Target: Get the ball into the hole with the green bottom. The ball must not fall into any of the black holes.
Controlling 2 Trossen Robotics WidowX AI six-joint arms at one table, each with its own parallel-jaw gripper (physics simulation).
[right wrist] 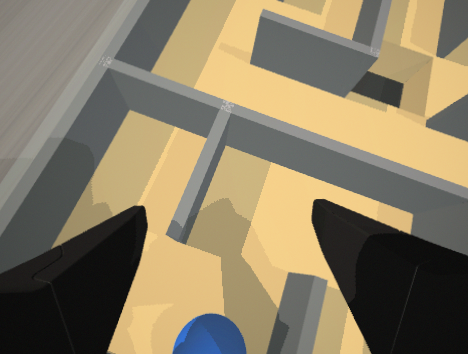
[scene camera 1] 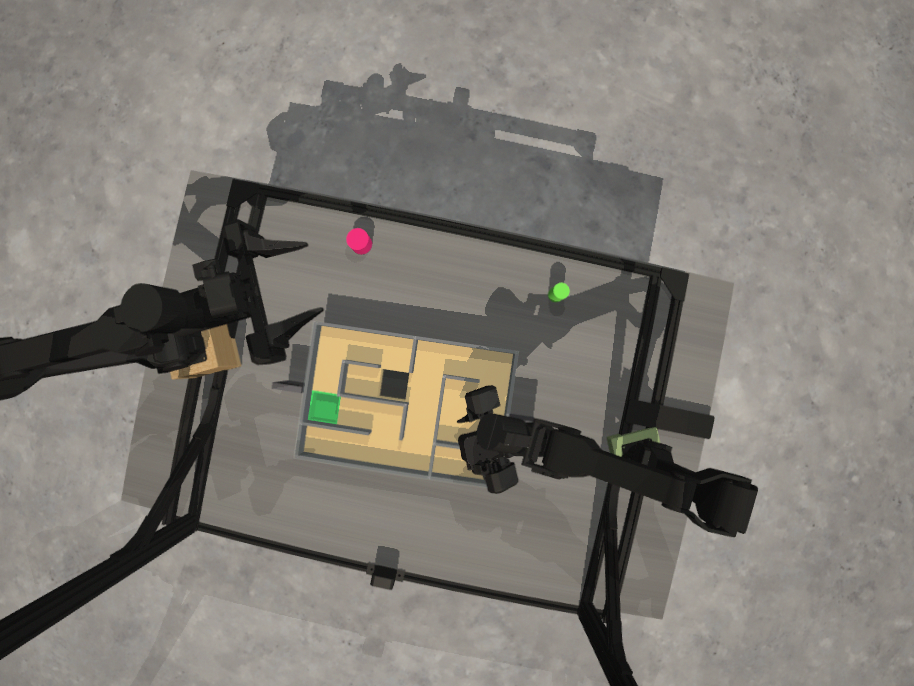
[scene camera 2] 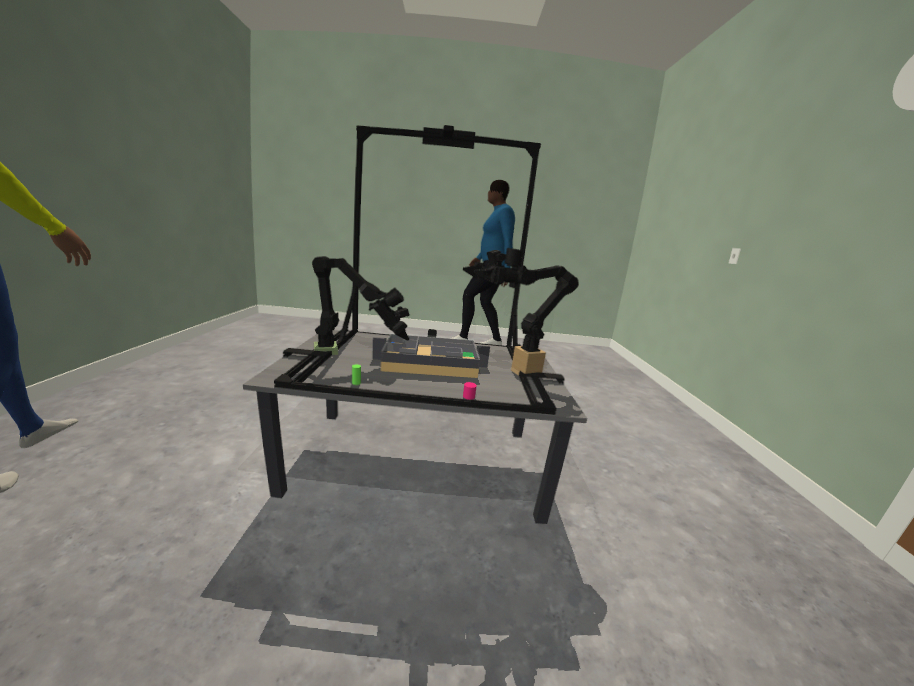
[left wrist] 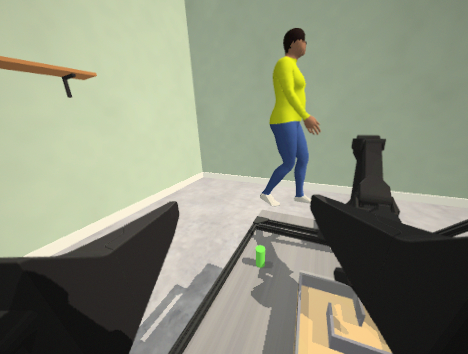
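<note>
The maze box (scene camera 1: 424, 398) (scene camera 2: 429, 369) (left wrist: 312, 320) (right wrist: 300, 105) has a beige floor and grey walls. The blue ball (right wrist: 210, 335) shows at the lower edge of the right wrist view, partly cut off, beside a short wall; it does not show in scene camera 1. The green-bottomed hole (scene camera 1: 323, 407) is at the box's left side. A black hole (scene camera 1: 394, 384) (right wrist: 385, 90) is near its middle. My right gripper (scene camera 1: 466, 443) (scene camera 2: 404, 336) (right wrist: 230, 212) is open and empty, low over the box's right part. My left gripper (scene camera 1: 314, 277) (left wrist: 244, 204) is open and empty, high above the table.
A pink cylinder (scene camera 1: 358, 239) (scene camera 2: 469, 391) and a green cylinder (scene camera 1: 560, 290) (scene camera 2: 355, 375) (left wrist: 260, 256) stand on the table, beyond the box in scene camera 1. Inner walls divide the box. A black frame surrounds the table top. Two people (scene camera 2: 498, 228) (left wrist: 288, 95) are in the room.
</note>
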